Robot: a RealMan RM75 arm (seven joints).
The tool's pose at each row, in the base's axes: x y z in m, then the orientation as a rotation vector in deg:
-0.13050 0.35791 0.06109 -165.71 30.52 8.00
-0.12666 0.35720 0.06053 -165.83 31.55 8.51
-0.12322 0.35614 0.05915 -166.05 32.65 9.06
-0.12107 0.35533 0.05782 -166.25 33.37 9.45
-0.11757 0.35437 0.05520 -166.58 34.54 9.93
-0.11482 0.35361 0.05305 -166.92 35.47 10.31
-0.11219 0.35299 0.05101 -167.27 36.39 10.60
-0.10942 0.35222 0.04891 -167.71 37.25 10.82
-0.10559 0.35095 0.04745 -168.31 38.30 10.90
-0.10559 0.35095 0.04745 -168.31 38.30 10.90
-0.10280 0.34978 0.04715 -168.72 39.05 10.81
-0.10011 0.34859 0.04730 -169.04 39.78 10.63
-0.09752 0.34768 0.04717 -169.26 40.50 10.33
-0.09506 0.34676 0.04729 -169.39 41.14 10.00
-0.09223 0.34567 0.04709 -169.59 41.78 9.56
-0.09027 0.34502 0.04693 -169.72 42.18 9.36
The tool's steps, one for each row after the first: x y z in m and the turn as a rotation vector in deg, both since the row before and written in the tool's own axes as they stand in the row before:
0.00389 -0.00064 0.00018 -0.34 -0.21 0.71
0.00374 -0.00008 0.00092 -0.46 -0.20 0.75
0.00246 0.00012 0.00099 -0.37 -0.14 0.49
0.00394 -0.00010 0.00212 -0.58 -0.12 0.78
0.00311 -0.00012 0.00175 -0.54 -0.08 0.61
0.00293 -0.00026 0.00167 -0.53 -0.02 0.60
0.00313 -0.00023 0.00168 -0.60 0.04 0.54
0.00419 -0.00035 0.00088 -0.76 0.19 0.64
0.00000 0.00000 0.00000 0.00 0.00 0.00
0.00303 -0.00015 -0.00014 -0.50 0.22 0.45
0.00289 -0.00014 -0.00057 -0.39 0.26 0.44
0.00272 -0.00034 -0.00023 -0.27 0.30 0.44
0.00257 -0.00031 -0.00046 -0.17 0.29 0.39
0.00302 -0.00033 -0.00018 -0.22 0.38 0.38
0.00204 -0.00033 -0.00008 -0.16 0.19 0.24

